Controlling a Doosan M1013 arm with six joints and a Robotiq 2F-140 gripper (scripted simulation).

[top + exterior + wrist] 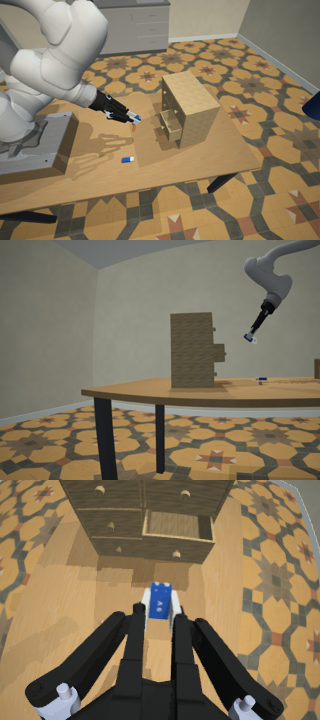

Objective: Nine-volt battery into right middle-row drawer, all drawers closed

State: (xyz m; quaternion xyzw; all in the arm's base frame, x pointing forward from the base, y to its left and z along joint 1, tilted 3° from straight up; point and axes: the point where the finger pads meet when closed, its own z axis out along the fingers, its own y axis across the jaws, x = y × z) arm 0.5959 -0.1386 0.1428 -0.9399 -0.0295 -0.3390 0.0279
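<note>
Now: hand 2 cm short of the nine-volt battery and 1 cm above it. Round my hand: white eraser-like block: 24 cm below, 9 cm to the right, 7 cm behind; small orange cylinder: 24 cm below, 12 cm to the left, 2 cm behind.
</note>
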